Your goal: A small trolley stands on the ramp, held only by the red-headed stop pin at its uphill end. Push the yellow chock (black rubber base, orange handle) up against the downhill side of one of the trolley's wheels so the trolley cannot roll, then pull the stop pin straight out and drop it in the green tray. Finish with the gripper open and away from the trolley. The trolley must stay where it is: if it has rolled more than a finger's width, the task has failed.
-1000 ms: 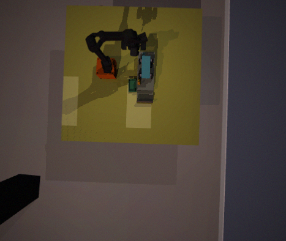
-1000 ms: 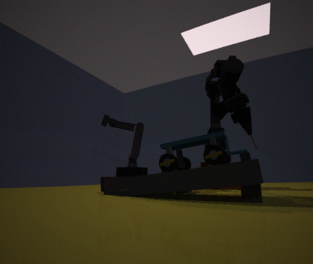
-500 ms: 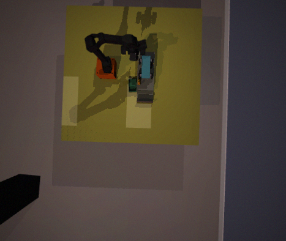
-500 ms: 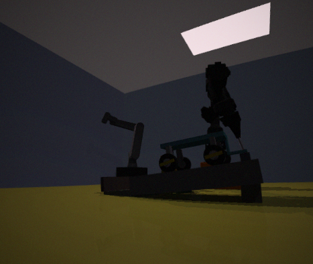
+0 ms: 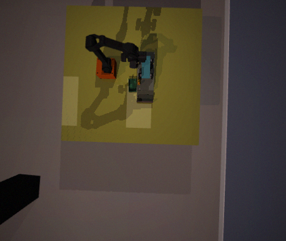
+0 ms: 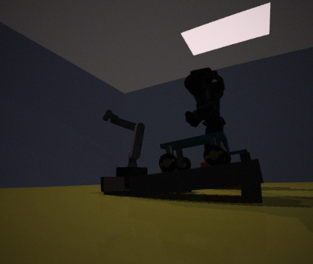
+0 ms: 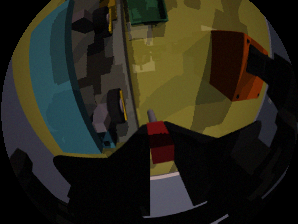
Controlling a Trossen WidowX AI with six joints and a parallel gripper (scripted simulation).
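Now: the yellow chock 160 mm to the right of my gripper tip, 80 mm below it and 50 mm ahead of it. Also, from my gripper tip: red-headed stop pin right at my gripper tip; trolley 100 mm ahead, 50 mm to the right, 50 mm below.
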